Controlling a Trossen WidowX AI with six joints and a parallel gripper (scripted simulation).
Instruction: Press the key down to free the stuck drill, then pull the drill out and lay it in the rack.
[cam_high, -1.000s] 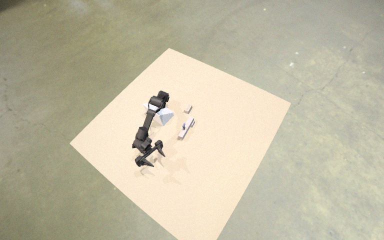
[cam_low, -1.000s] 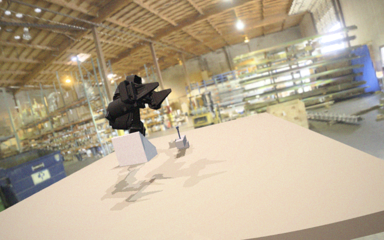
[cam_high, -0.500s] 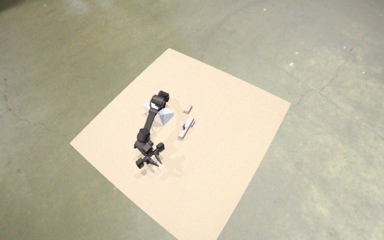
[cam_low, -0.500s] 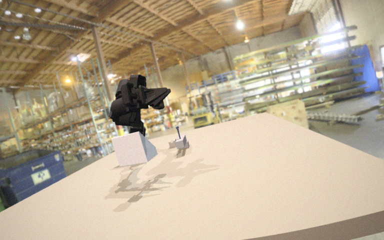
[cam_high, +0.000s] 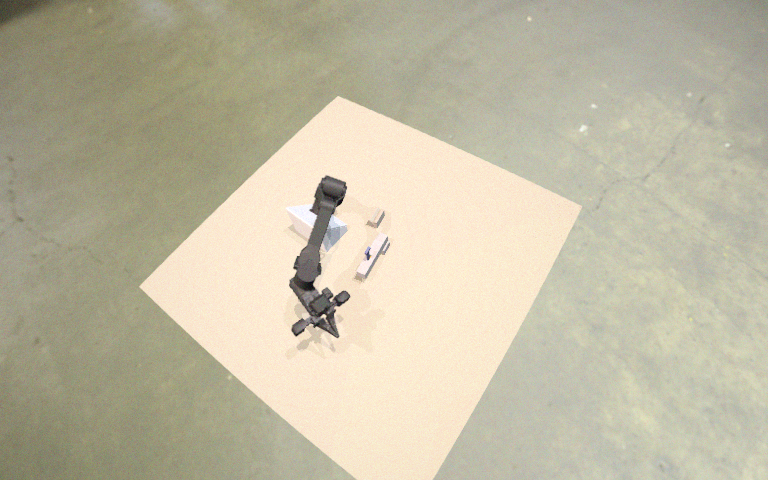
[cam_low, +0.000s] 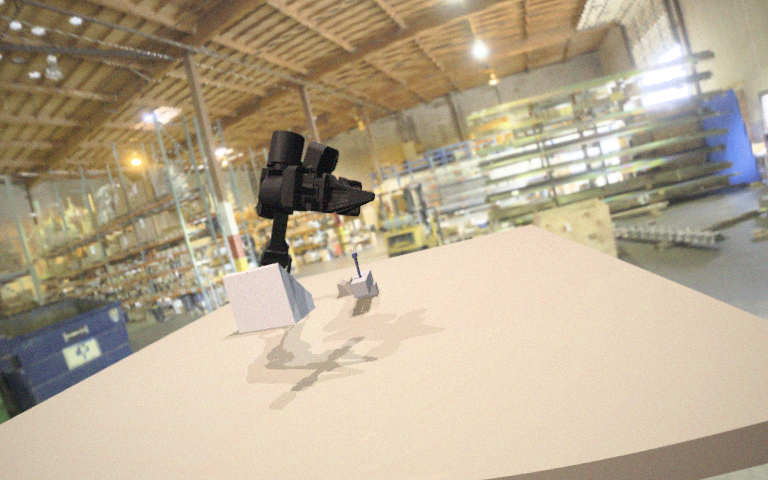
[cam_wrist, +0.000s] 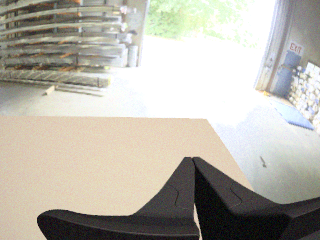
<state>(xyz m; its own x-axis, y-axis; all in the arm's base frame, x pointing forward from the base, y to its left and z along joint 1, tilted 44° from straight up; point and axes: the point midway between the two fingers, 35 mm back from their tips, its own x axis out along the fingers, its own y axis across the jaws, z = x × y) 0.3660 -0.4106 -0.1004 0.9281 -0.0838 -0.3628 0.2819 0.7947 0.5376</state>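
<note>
Now: gripper tip 32 cm to the right of the blue key, 14 cm above it and 13 cm past it. Also, from my gripper tip: drill (37 cm to the left, 19 cm below, 14 cm behind); rack (50 cm to the left, 23 cm behind, 22 cm below); housing block (35 cm to the left, 20 cm below, 14 cm behind).
</note>
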